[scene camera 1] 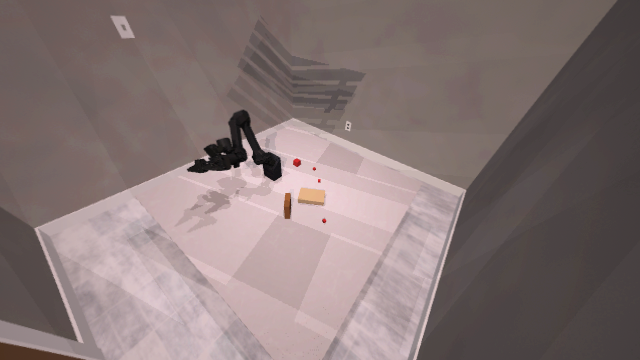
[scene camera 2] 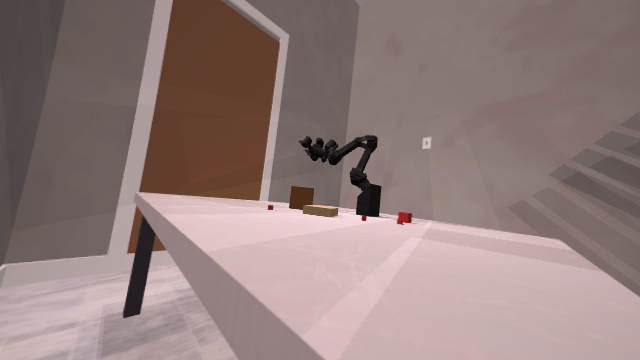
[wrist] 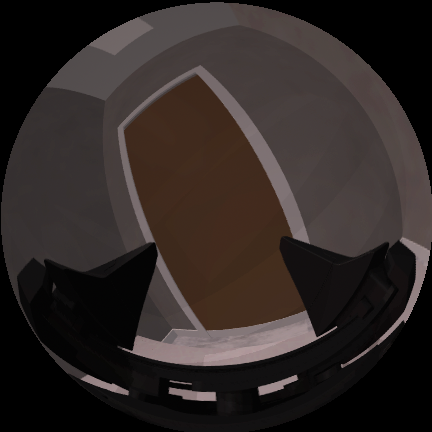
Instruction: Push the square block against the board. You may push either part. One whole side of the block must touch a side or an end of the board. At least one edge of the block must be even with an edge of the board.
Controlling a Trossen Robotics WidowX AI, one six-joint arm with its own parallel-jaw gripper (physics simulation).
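Frame: origin at the arm's base, x ahead, y left, z up, level; metres.
Seen in the pictures: gripper, fingertip midpoint: (scene camera 1: pixel 194 169) (scene camera 2: pixel 302 145) (wrist: pixel 218 246); arm's base at its link origin: (scene camera 1: pixel 270 161) (scene camera 2: pixel 369 191).
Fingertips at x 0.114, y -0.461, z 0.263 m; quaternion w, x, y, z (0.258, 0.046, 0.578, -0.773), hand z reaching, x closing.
Pixels of each thing's top centre, then the offset from my fingertips to it. Level surfaces: height alone.
- square block at its top centre: (scene camera 2: pixel 303 187) (scene camera 1: pixel 287 199) 0.195 m ahead, 0.306 m left, 0.283 m down
- board at its top centre: (scene camera 2: pixel 322 206) (scene camera 1: pixel 311 194) 0.227 m ahead, 0.481 m left, 0.355 m down
- larger red cube at its top centre: (scene camera 2: pixel 405 212) (scene camera 1: pixel 296 160) 0.080 m back, 0.670 m left, 0.345 m down
- pale table at its surface level: 0.385 m down
The square block (scene camera 1: pixel 287 206) (scene camera 2: pixel 301 197) is brown and thin, and stands upright on its edge on the table. The board (scene camera 1: pixel 311 196) (scene camera 2: pixel 320 210) is a light tan oblong slab lying flat. In scene camera 1 a narrow gap separates the two, with the block to the left of the board. In scene camera 2 the board partly covers the block's lower corner. My gripper (scene camera 1: pixel 196 166) (scene camera 2: pixel 305 142) (wrist: pixel 218 246) is open and empty, raised well above the table and off to one side of both parts. The block and the board do not show in the wrist view.
A larger red cube (scene camera 1: pixel 297 162) (scene camera 2: pixel 406 217) and several small red pieces lie around the board, one of them (scene camera 1: pixel 324 220) (scene camera 2: pixel 270 207) on the side away from the arm's base (scene camera 1: pixel 272 167) (scene camera 2: pixel 369 201). The pale table (scene camera 1: pixel 270 260) (scene camera 2: pixel 300 260) carries everything.
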